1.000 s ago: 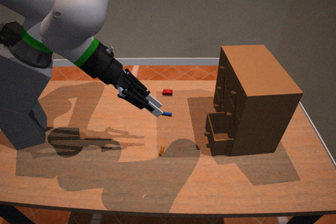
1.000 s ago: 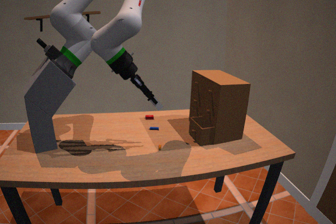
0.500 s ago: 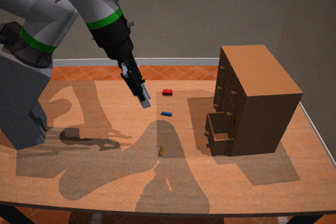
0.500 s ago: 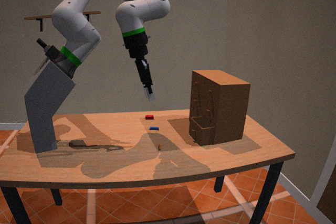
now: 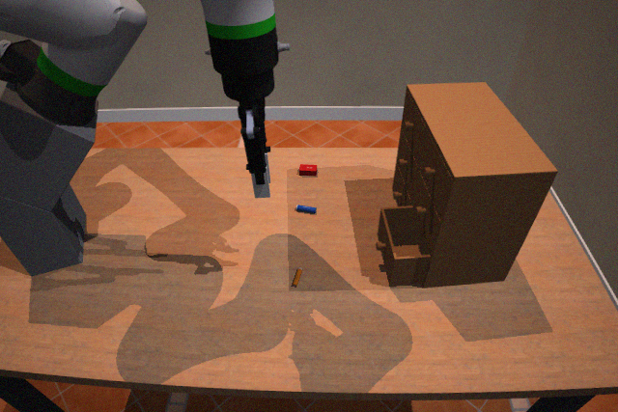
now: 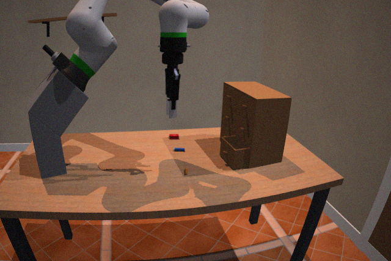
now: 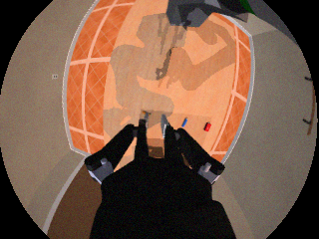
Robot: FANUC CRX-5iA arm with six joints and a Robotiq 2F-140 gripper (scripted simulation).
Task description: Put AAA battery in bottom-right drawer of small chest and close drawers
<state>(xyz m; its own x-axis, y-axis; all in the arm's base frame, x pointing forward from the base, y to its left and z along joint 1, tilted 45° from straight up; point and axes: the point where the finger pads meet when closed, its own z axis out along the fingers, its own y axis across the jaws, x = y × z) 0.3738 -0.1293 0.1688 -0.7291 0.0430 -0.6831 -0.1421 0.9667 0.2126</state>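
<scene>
My gripper is now 26 cm above the AAA battery, 6 cm short of it and 2 cm to the left of it. The rest, counted from my hand: red block: 33 cm to the left, 25 cm below, 2 cm ahead; then blue cylinder: 25 cm below, 18 cm to the left, 5 cm ahead.
</scene>
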